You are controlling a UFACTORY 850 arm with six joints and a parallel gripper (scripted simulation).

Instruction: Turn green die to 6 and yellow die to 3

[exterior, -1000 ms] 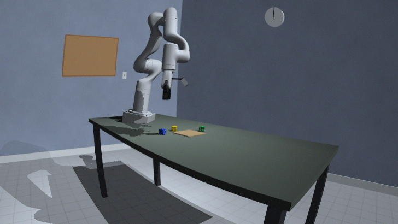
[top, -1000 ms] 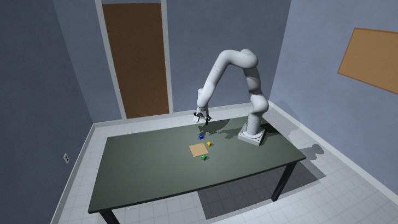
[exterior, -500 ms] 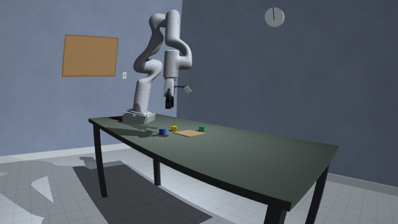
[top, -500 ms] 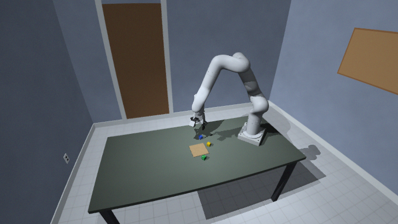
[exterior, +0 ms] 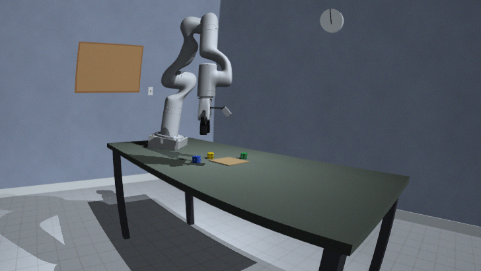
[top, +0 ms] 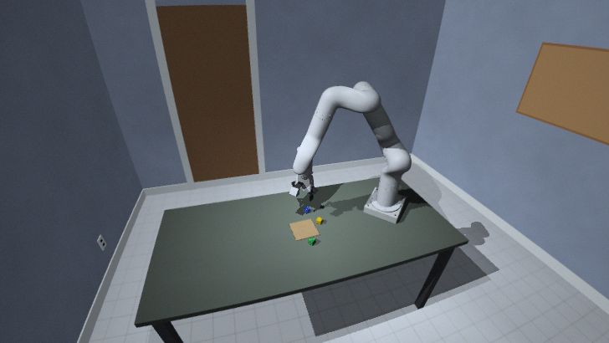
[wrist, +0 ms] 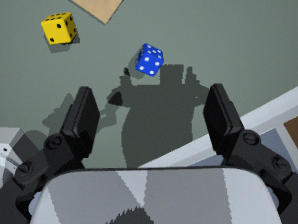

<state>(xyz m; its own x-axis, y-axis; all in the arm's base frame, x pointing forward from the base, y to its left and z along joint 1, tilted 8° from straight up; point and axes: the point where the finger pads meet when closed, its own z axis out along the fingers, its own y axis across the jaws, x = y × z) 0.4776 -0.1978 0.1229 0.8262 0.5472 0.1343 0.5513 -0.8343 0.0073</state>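
Now: the blue die 30 mm behind my hand, 20 mm to the right of it and 130 mm below it. Round my hand: green die (70 mm ahead, 220 mm to the left, 130 mm below); tan mat (60 mm ahead, 110 mm to the left, 140 mm below); yellow die (50 mm behind, 100 mm to the left, 130 mm below).
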